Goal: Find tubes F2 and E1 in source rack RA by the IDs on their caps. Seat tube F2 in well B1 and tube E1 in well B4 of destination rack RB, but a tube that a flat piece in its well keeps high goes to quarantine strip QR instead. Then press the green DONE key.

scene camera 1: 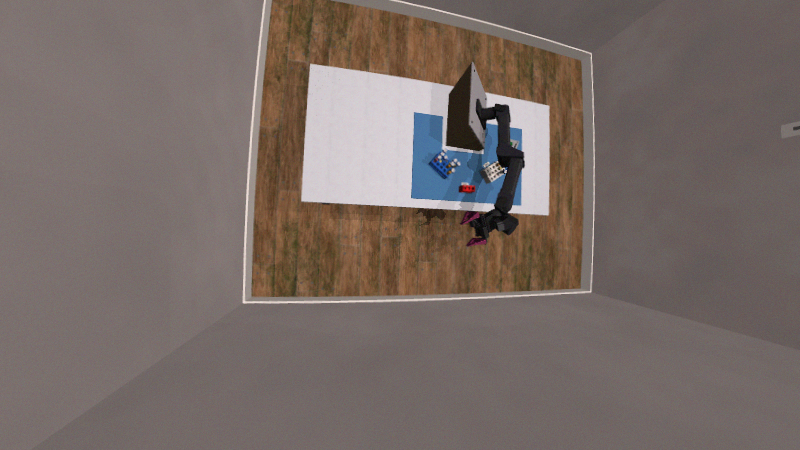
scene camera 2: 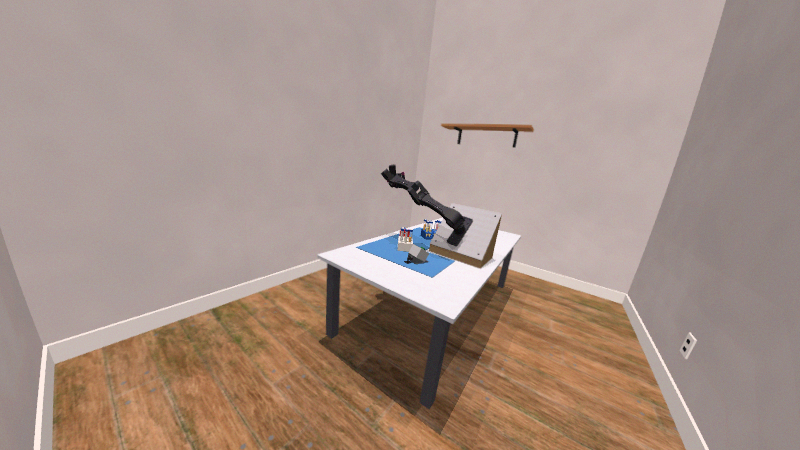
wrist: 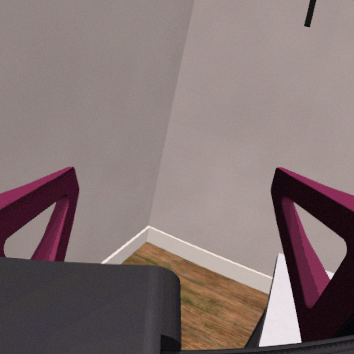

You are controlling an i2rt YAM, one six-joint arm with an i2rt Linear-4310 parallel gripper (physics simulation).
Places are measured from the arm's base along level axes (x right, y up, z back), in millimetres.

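Pixels of known places: gripper, between the fingertips: (scene camera 1: 464,235) (wrist: 174,177); arm's base, origin of its link: (scene camera 1: 480,115) (scene camera 2: 460,231).
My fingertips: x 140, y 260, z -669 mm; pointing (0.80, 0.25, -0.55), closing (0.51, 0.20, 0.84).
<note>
For each thing: its middle in the pictures, then the offset to it from my fingertips. "*": a spot on its surface instead. Level surfaces: height alone.
- cream rack, middle of its body: (scene camera 2: 405,243) (scene camera 1: 493,171) dx -331, dy -378, dz +420 mm
- small red strip, middle of its body: (scene camera 1: 467,189) dx -174, dy -378, dz +283 mm
- green key, a spot on its surface: (scene camera 1: 511,144) * dx -403, dy -333, dz +594 mm
- small grey box, middle of its body: (scene camera 2: 418,253) dx -421, dy -362, dz +591 mm
- blue mat, height of its surface: dy -404 mm
- white table, height of its surface: dy -407 mm
A blue rack (scene camera 1: 440,167) (scene camera 2: 428,235) and a cream rack (scene camera 1: 492,172) (scene camera 2: 405,245) stand on the mat, both with upright tubes. The cap IDs and rack labels are too small to read, so I cannot tell which tubes are F2 and E1. A small red strip (scene camera 1: 467,188) lies in front, between the racks in scene camera 1. A green key (scene camera 1: 511,144) shows on a small grey box (scene camera 2: 417,254), partly behind the arm. My gripper (scene camera 1: 464,233) (wrist: 174,177) is open and empty, held high beyond the table edge, away from the racks. In the wrist view its fingers stand wide apart.
A blue mat (scene camera 1: 425,187) (scene camera 2: 430,270) lies on the white table (scene camera 1: 358,134) (scene camera 2: 447,299). The arm's base is mounted on a slanted board (scene camera 1: 476,106) (scene camera 2: 482,235) at the back. The forearm passes over the cream rack's side. A wall shelf (scene camera 2: 486,127) hangs beyond the table.
</note>
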